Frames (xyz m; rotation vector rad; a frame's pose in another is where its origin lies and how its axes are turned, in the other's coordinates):
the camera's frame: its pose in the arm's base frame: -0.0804 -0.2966 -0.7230 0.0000 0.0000 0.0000
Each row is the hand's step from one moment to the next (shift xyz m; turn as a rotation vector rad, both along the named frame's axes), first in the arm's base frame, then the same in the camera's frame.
Working: the arm's base frame: its pose in the camera's frame: 0.0804 0.2966 0.7230 0.0000 0.0000 0.0000

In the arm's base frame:
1: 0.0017 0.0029 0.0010 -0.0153 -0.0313 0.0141
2: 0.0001 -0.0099 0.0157 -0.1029 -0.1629 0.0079
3: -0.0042 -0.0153 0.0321 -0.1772 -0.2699 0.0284
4: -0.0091 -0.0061 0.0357 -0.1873 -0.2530 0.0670
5: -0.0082 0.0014 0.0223 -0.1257 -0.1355 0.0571
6: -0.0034 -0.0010 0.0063 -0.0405 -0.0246 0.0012
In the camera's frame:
1: 0.0017 0.0029 0.0010 -0.0153 -0.0313 0.0141
2: 0.0001 -0.0099 0.0157 -0.1029 -0.1629 0.0079
3: -0.0042 -0.0153 0.0321 -0.1772 -0.2699 0.0284
4: -0.0091 -0.0061 0.0357 -0.1873 -0.2530 0.0670
5: -0.0082 0.0014 0.0223 -0.1257 -0.1355 0.0571
6: -0.0034 -0.0010 0.0063 -0.0405 -0.0246 0.0012

